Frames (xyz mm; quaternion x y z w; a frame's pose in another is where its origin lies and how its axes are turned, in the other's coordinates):
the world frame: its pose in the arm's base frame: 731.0 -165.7 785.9 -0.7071 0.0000 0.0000 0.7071
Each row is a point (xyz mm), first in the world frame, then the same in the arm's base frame.
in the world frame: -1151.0 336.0 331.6
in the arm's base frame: -420.0 165.9 449.9
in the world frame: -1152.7 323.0 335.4
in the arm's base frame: -421.7 169.7 462.9
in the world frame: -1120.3 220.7 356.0
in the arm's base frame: -389.3 190.3 565.2
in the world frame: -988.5 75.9 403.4
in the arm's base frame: -257.5 237.7 710.0
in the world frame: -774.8 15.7 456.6
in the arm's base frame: -43.8 290.9 770.2
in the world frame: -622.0 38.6 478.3
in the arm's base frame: 109.0 312.6 747.3
